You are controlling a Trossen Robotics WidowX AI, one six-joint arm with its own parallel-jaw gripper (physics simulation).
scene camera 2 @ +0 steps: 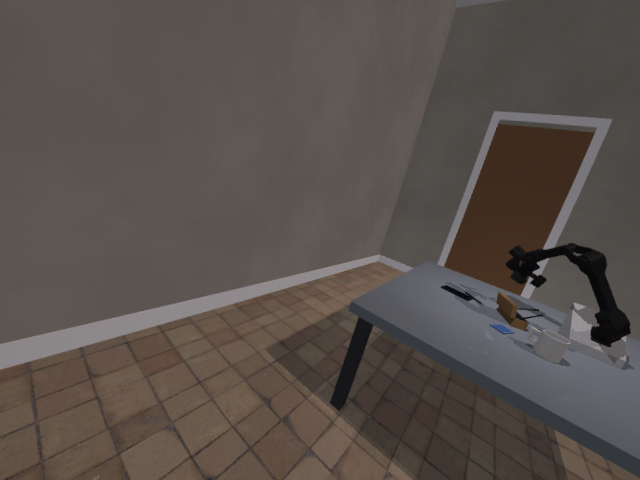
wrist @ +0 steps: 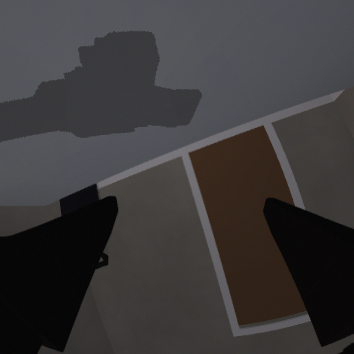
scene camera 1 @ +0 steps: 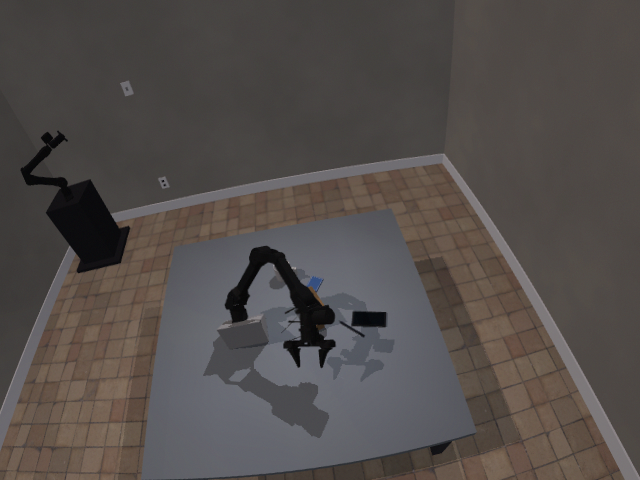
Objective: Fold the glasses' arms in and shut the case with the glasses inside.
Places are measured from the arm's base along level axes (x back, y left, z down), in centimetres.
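Pixels of known places: gripper, fingertip midpoint: (wrist: 191, 204) (scene camera 1: 310, 367); arm's base, link origin: (scene camera 2: 600, 336) (scene camera 1: 240, 320).
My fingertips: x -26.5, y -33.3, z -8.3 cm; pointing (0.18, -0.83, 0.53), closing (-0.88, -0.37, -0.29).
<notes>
For each thing: its top centre in the pictures, then the offset to it from my fingertips. "pt": a spot on its surface instead.
- brown glasses case, surface spot: (scene camera 1: 316, 296) (scene camera 2: 508, 300) pt dy +36.4, dx -8.6, dz +7.1 cm
- black phone, top centre: (scene camera 1: 369, 318) (scene camera 2: 457, 292) dy +24.6, dx -28.9, dz +16.0 cm
- dark pen, top centre: (scene camera 1: 351, 327) dy +22.1, dx -20.1, dz +15.8 cm
- blue card, top centre: (scene camera 1: 314, 283) (scene camera 2: 502, 328) dy +51.3, dx -9.3, dz +16.2 cm
- white mug, surface spot: (scene camera 2: 551, 347) pt dy +63.9, dx +3.1, dz +11.5 cm
The brown glasses case (scene camera 1: 316, 296) (scene camera 2: 507, 305) stands open on the table, its lid raised in the second scene view. In the first scene view the arm hides much of it. The glasses (scene camera 2: 528, 309) show as thin dark arms sticking out from the case on the side towards the robot's base; their frame is hidden or too small to make out. My gripper (scene camera 1: 310, 365) (scene camera 2: 528, 279) (wrist: 191, 204) is open and empty, raised above the table, apart from the case and the glasses. The wrist view shows neither case nor glasses.
A black phone (scene camera 1: 369, 318) (scene camera 2: 454, 291) and a dark pen (scene camera 1: 352, 328) lie beyond the case. A blue card (scene camera 1: 315, 283) (scene camera 2: 501, 329) and a white mug (scene camera 2: 551, 347) are near it. A pale block (scene camera 1: 245, 334) is under my arm's base. Another arm stands on a black pedestal (scene camera 1: 85, 227).
</notes>
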